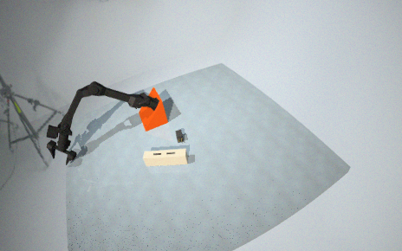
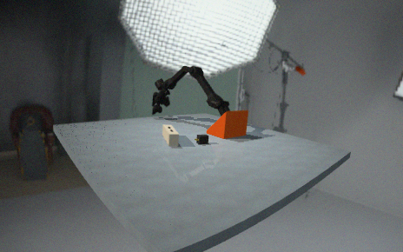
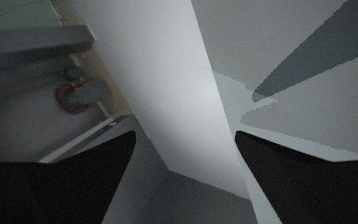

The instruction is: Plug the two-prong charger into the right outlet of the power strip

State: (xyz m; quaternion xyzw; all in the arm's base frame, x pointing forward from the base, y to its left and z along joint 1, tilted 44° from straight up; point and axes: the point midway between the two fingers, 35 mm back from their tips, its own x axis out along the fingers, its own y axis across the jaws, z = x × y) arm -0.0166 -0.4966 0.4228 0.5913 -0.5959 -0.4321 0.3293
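My gripper tip is now 69 cm to the right of the dark two-prong charger, 24 cm short of it and 2 cm above it.
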